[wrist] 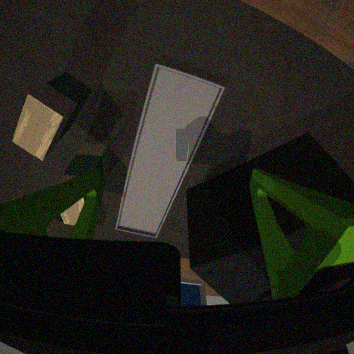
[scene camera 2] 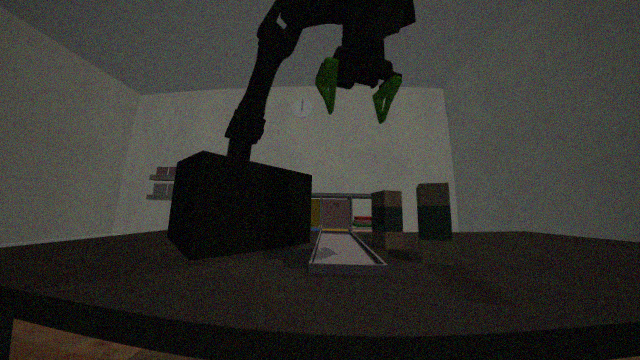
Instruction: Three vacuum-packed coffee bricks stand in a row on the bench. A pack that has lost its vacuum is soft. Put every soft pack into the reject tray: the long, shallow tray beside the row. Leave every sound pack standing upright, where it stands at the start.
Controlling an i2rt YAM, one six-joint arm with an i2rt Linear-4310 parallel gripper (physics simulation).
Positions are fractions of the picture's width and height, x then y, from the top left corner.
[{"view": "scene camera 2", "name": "gripper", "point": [0.56, 0.33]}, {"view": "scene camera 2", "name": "shallow reject tray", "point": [0.52, 0.69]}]
